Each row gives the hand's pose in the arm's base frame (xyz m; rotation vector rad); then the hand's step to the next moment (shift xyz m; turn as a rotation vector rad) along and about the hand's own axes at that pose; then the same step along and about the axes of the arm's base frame.
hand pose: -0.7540 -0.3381 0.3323 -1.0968 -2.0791 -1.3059
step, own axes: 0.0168 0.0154 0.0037 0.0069 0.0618 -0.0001
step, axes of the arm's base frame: 0.0028 0.0134 0.0186 0.0461 0.0172 0.0380
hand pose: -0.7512 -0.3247 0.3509 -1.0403 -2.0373 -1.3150
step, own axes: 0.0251 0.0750 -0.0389 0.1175 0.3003 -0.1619
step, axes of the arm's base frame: 0.0463 -0.0090 0.0744 0.1756 -0.0360 0.3132
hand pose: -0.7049 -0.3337 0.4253 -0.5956 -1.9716 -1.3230
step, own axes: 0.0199 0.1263 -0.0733 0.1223 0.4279 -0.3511
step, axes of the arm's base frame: 0.0949 -0.0200 0.1110 0.3141 -0.1628 0.4429
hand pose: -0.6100 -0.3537 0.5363 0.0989 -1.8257 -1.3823
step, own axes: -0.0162 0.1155 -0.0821 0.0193 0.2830 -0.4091
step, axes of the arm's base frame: 0.1090 -0.0092 0.0915 0.3617 -0.2116 0.2687
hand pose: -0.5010 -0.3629 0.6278 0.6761 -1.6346 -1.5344
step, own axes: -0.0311 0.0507 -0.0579 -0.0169 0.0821 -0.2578
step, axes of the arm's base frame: 0.0713 -0.0011 0.0424 0.2317 -0.1223 0.0695
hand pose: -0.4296 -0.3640 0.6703 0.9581 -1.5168 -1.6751
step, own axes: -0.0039 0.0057 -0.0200 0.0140 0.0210 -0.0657
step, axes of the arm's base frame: 0.0193 -0.0072 0.0049 0.0499 -0.0469 0.0163
